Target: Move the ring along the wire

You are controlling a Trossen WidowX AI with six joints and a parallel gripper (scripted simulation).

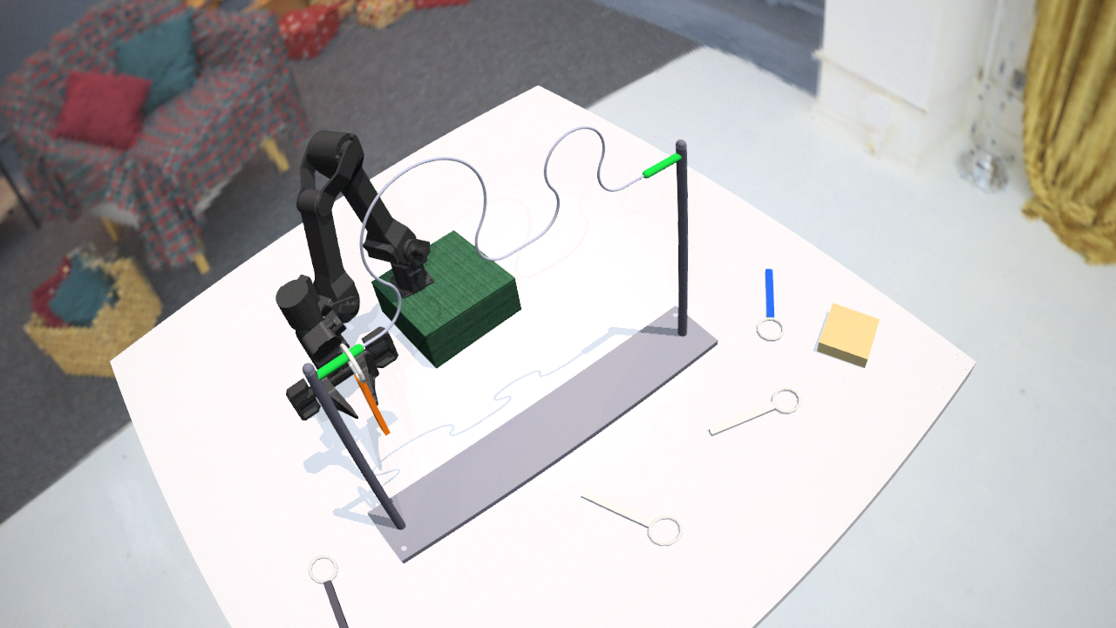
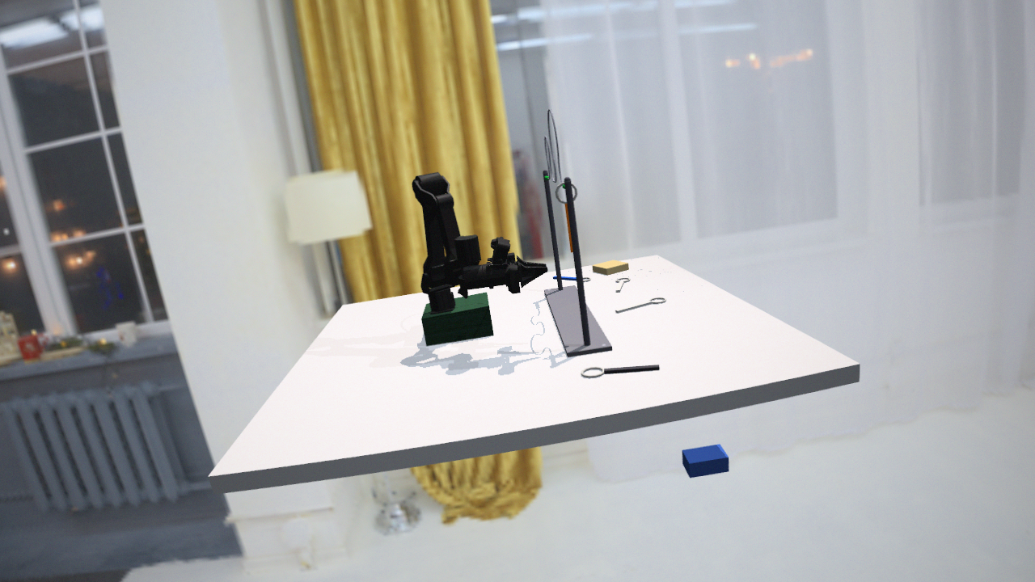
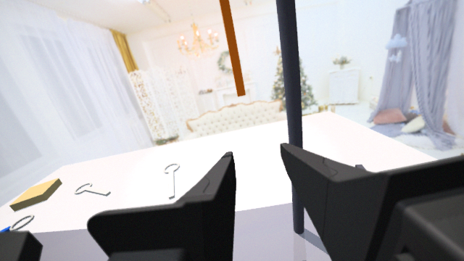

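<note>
My gripper tip is now 70 mm short of the ring with orange handle and 130 mm below it. Also, from my gripper tip: tan block: 260 mm ahead, 760 mm to the left, 190 mm below; then ring with blue handle: 110 mm ahead, 690 mm to the left, 200 mm below.
</note>
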